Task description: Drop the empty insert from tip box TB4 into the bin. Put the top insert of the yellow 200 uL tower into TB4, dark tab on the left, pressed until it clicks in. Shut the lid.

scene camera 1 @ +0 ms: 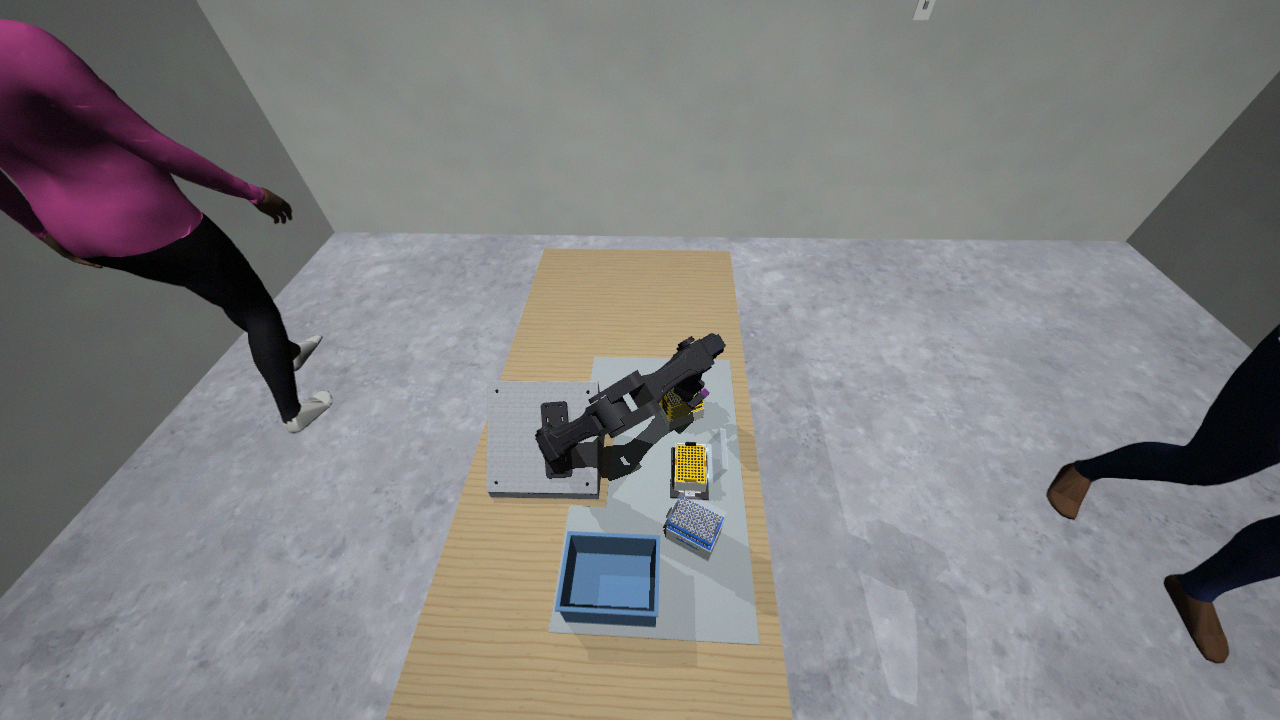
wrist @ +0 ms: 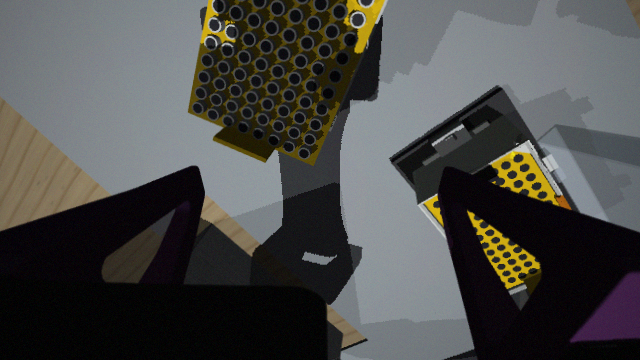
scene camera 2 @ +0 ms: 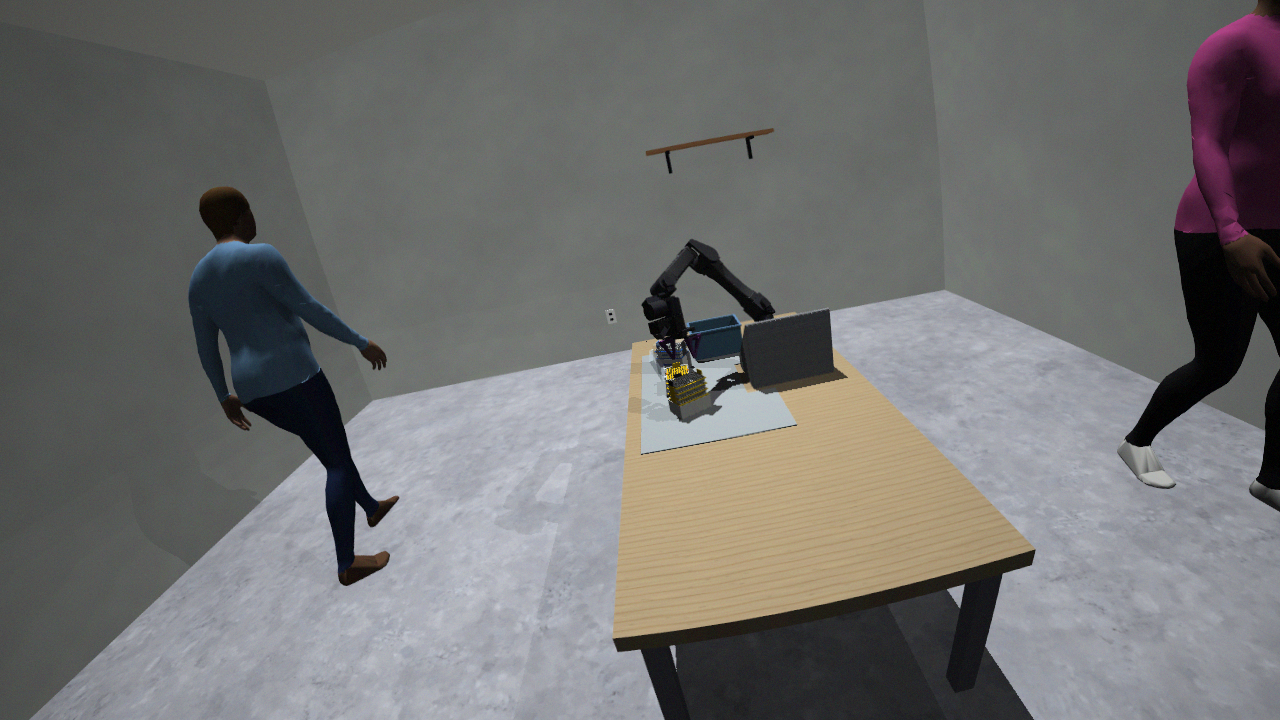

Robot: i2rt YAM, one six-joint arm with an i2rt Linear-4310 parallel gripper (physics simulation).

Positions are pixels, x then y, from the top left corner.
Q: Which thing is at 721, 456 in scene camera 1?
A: A clear lid.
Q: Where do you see a yellow insert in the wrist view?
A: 514, 265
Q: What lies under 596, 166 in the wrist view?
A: A clear lid.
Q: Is the gripper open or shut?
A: Open.
